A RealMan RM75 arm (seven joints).
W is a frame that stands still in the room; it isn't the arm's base.
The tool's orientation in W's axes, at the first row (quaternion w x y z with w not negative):
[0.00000 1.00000 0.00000 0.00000]
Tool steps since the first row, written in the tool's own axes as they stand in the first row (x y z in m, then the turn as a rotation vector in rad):
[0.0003 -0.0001 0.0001 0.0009 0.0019 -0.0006]
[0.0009 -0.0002 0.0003 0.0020 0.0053 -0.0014]
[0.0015 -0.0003 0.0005 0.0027 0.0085 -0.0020]
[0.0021 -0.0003 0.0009 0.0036 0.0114 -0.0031]
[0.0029 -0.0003 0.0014 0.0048 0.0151 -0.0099]
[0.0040 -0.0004 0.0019 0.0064 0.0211 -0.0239]
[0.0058 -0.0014 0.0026 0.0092 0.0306 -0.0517]
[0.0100 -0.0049 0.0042 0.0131 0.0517 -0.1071]
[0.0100 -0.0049 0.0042 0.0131 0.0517 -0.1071]
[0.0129 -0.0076 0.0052 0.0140 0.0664 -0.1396]
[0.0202 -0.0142 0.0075 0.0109 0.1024 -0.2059]
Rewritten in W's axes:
[0.0003 0.0001 -0.0001 0.0009 -0.0019 0.0006]
[0.0009 0.0002 -0.0003 0.0020 -0.0053 0.0014]
[0.0015 0.0003 -0.0005 0.0027 -0.0085 0.0020]
[0.0021 0.0003 -0.0009 0.0036 -0.0114 0.0031]
[0.0029 0.0003 -0.0014 0.0048 -0.0151 0.0099]
[0.0040 0.0004 -0.0019 0.0064 -0.0211 0.0239]
[0.0058 0.0014 -0.0026 0.0092 -0.0306 0.0517]
[0.0100 0.0049 -0.0042 0.0131 -0.0517 0.1071]
[0.0100 0.0049 -0.0042 0.0131 -0.0517 0.1071]
[0.0129 0.0076 -0.0052 0.0140 -0.0664 0.1396]
[0.0202 0.0142 -0.0075 0.0109 -0.1024 0.2059]

